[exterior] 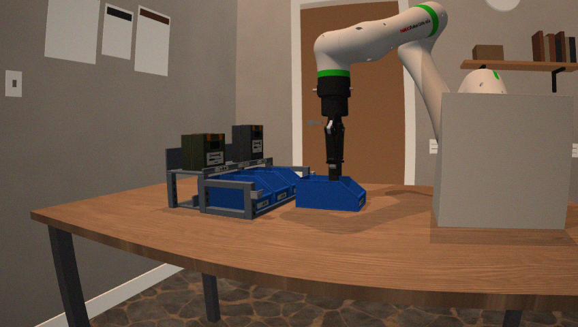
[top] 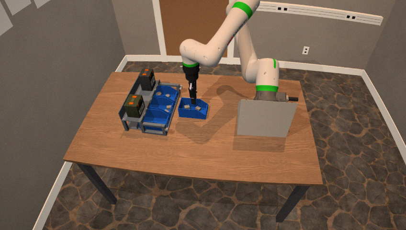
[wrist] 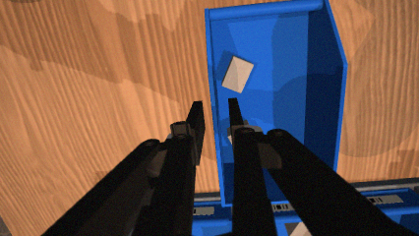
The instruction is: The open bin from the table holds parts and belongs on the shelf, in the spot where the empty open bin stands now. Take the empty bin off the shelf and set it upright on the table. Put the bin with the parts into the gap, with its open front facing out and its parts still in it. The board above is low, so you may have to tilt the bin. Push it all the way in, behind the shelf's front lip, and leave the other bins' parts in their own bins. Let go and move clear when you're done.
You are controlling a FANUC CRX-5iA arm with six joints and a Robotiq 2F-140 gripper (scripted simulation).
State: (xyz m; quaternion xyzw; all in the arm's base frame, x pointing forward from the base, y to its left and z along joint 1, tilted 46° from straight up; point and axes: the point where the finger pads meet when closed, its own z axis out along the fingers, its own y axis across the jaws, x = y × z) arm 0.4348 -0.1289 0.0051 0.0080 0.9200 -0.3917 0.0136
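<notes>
Now: the tan part 70 mm below my hand, 30 mm behind it and 20 mm to the left of it. From my hand the other things lie so: black box 310 mm ahead, 90 mm above, 60 mm to the right; grey shelf 250 mm ahead, 60 mm to the left, 10 mm below.
</notes>
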